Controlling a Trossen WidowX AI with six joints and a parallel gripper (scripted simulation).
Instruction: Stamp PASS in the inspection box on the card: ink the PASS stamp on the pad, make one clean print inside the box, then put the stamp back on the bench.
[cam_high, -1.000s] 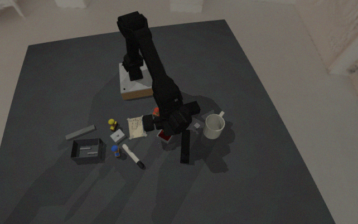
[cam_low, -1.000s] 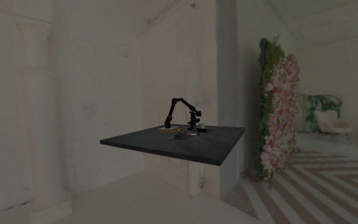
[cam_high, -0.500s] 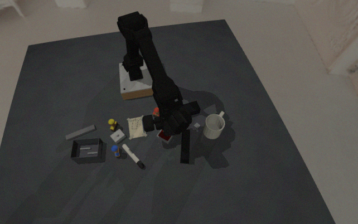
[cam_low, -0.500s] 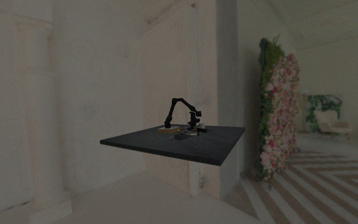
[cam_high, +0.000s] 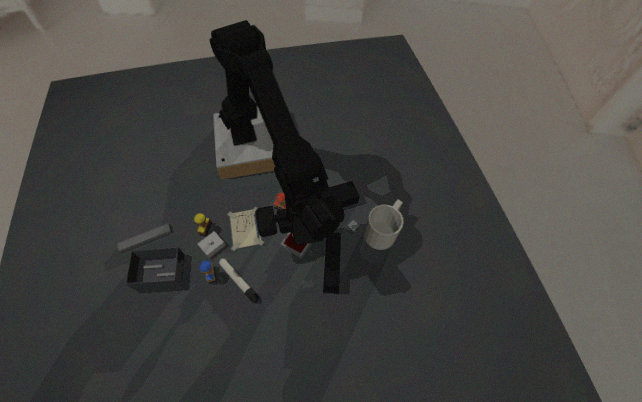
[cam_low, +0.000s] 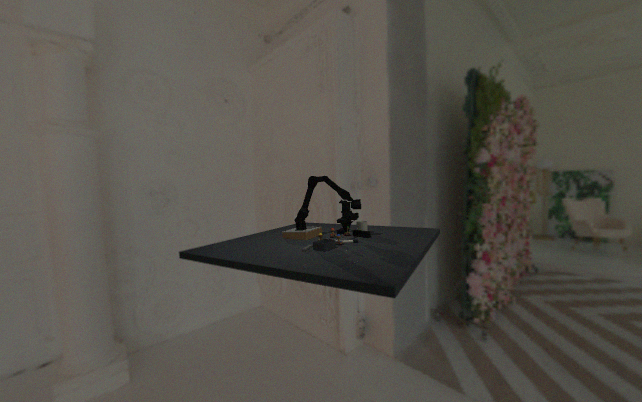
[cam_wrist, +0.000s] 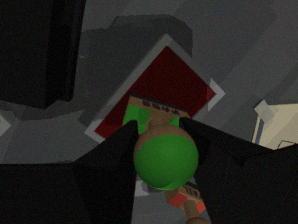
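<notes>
Right now the green-knobbed stamp is right at my gripper tip. From my gripper tip the other things lie so: red stamp (10 cm behind, 2 cm to the right, 2 cm below); then red ink pad (3 cm below); then black bar (9 cm ahead, 5 cm to the left, 2 cm below).
</notes>
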